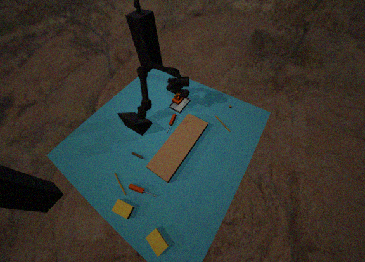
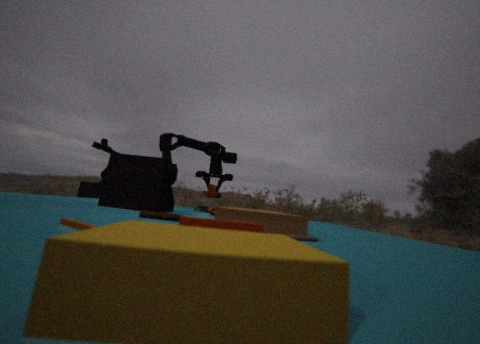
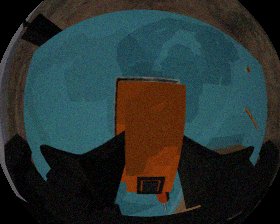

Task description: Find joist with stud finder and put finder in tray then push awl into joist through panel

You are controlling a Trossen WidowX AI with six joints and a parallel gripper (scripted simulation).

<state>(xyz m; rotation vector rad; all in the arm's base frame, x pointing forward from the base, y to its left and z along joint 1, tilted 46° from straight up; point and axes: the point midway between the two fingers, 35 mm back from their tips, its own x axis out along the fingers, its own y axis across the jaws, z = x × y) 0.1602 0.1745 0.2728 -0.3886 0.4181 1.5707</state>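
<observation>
My gripper tip is now 9 cm above the white tray and 1 cm to the left of it. Also, from my gripper tip: stud finder: 2 cm to the right, 2 cm above; then awl: 56 cm to the right, 9 cm below, 4 cm ahead.
</observation>
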